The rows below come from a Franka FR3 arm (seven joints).
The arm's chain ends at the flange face. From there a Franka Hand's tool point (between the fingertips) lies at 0.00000 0.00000 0.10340 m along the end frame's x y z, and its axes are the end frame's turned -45 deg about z.
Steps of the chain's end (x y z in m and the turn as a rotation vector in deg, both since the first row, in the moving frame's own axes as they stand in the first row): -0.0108, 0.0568, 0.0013, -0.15, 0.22, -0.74; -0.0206, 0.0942, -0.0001, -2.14, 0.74, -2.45; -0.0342, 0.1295, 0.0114, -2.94, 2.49, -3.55; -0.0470, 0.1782, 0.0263, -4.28, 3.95, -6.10; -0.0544, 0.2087, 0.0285, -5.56, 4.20, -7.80; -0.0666, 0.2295, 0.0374, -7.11, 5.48, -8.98; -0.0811, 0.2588, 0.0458, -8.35, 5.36, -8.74; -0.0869, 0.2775, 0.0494, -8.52, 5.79, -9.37; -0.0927, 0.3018, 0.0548, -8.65, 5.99, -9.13; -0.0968, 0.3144, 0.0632, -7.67, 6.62, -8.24; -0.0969, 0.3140, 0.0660, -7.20, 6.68, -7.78; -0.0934, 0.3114, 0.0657, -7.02, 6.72, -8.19
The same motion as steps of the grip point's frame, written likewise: -0.0477, 0.0330, 0.0013, -0.26, 0.05, -0.74; -0.0829, 0.0558, -0.0002, -2.04, -0.99, -2.45; -0.1161, 0.0743, 0.0112, -3.84, -0.32, -3.55; -0.1591, 0.1033, 0.0258, -5.82, -0.23, -6.10; -0.1869, 0.1216, 0.0277, -6.90, -0.96, -7.80; -0.2102, 0.1313, 0.0361, -8.90, -1.15, -8.98; -0.2428, 0.1433, 0.0443, -9.69, -2.11, -8.74; -0.2596, 0.1531, 0.0477, -10.12, -1.93, -9.37; -0.2808, 0.1666, 0.0531, -10.35, -1.88, -9.13; -0.2908, 0.1720, 0.0616, -10.10, -0.74, -8.24; -0.2900, 0.1711, 0.0645, -9.81, -0.37, -7.78; -0.2854, 0.1716, 0.0642, -9.72, -0.21, -8.19
